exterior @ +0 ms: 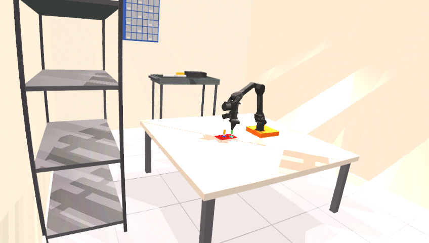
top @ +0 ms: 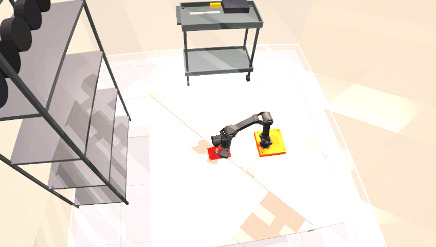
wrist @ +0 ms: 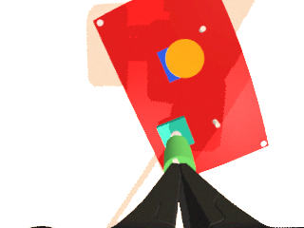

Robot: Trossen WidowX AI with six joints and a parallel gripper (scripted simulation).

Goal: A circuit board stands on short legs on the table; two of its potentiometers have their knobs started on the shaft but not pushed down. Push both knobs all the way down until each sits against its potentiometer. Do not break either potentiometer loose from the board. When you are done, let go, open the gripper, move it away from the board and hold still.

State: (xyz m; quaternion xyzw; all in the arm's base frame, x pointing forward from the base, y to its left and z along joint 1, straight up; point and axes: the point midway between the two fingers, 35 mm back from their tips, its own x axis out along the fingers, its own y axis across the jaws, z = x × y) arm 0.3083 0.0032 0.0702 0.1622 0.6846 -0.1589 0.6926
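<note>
The green knob is 10 mm below my gripper tip. Also, from my gripper tip: orange knob: 50 mm ahead, 30 mm to the right, 20 mm below.
</note>
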